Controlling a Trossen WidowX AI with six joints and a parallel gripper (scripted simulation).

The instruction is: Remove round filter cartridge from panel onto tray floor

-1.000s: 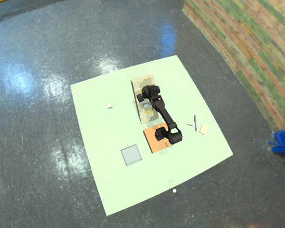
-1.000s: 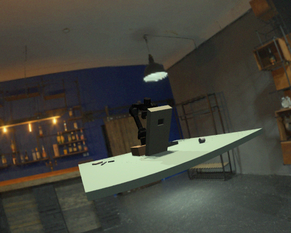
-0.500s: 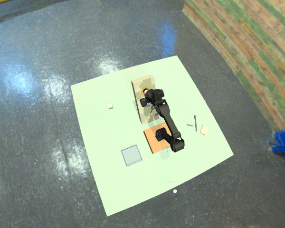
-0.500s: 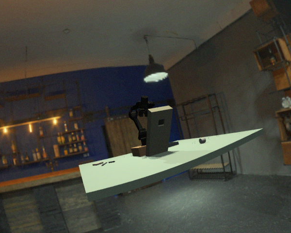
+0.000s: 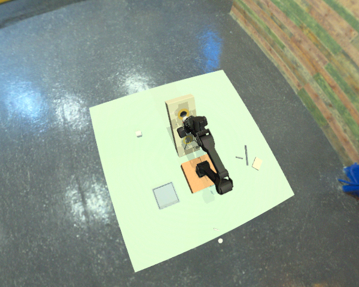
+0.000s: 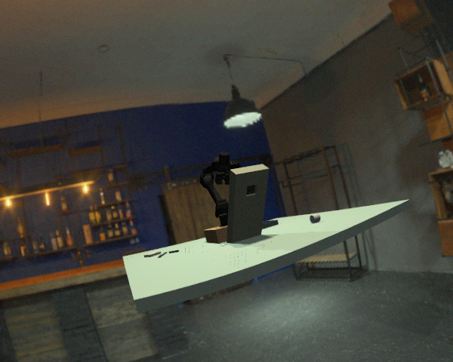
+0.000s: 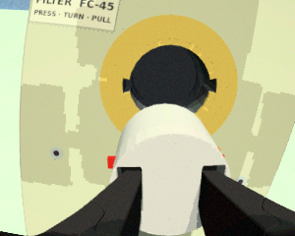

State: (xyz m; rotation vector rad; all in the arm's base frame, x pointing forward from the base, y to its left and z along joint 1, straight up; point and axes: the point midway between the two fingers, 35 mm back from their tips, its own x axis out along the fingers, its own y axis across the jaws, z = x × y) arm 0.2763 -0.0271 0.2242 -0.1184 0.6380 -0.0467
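The grey tray lies 330 mm behind my gripper tip, 320 mm to the left of it and 280 mm below it. The rest, counted from my gripper tip: small tan plate: 450 mm behind, 420 mm to the right, 280 mm below; round filter cartridge: 10 mm ahead, 10 mm below; small white cylinder: 180 mm ahead, 300 mm to the left, 260 mm below.
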